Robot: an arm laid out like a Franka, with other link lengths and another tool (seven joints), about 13 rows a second.
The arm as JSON. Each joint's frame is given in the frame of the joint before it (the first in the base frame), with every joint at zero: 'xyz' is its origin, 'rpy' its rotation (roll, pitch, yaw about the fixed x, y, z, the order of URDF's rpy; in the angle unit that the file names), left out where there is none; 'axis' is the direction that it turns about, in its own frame. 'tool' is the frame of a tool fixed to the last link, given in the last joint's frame.
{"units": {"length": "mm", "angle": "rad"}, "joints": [
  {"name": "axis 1", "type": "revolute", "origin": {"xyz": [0.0, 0.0, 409.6]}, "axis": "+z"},
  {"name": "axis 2", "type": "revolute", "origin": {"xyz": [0.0, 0.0, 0.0], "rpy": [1.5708, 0.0, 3.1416]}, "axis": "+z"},
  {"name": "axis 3", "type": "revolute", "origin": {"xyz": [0.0, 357.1, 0.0], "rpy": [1.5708, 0.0, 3.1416]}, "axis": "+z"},
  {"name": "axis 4", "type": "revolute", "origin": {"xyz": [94.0, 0.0, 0.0], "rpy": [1.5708, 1.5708, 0.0]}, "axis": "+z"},
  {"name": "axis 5", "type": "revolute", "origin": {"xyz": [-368.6, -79.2, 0.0], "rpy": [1.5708, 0.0, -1.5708]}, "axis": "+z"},
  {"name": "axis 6", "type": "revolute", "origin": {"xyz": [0.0, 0.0, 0.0], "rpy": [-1.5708, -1.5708, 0.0]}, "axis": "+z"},
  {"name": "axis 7", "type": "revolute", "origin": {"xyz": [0.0, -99.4, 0.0], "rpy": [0.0, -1.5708, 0.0]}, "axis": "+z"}
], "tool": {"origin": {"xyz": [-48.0, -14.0, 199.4], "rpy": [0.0, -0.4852, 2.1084]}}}
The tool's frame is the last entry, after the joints.
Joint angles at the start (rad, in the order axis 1, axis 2, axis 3, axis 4, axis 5, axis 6, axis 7): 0.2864, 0.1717, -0.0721, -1.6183, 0.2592, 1.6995, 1.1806
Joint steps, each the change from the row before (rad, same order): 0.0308, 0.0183, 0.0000, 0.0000, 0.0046, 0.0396, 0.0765; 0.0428, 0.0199, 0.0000, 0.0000, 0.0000, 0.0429, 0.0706; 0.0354, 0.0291, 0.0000, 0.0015, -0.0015, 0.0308, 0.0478; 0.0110, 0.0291, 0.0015, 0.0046, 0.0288, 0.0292, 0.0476; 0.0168, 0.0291, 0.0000, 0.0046, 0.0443, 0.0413, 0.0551; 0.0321, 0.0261, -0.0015, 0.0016, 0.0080, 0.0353, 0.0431; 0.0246, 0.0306, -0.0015, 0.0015, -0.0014, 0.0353, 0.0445; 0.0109, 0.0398, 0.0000, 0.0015, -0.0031, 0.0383, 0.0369
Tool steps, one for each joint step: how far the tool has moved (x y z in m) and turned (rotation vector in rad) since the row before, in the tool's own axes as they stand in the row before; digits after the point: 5 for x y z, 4 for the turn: 0.01875, 0.00678, 0.00239, 0.0115, 0.0027, 0.0526; 0.02668, 0.00297, 0.00150, 0.0031, -0.0014, 0.0368; 0.02543, 0.00192, 0.00920, 0.0107, -0.0078, 0.0166; 0.01536, 0.00615, 0.00911, 0.0282, 0.0233, 0.0404; 0.01925, 0.00517, 0.00657, 0.0298, 0.0398, 0.0503; 0.02269, -0.00156, 0.00896, 0.0090, 0.0031, 0.0218; 0.01790, 0.00165, 0.01350, 0.0096, -0.0062, 0.0291; 0.01280, 0.00794, 0.02031, 0.0123, -0.0096, 0.0341
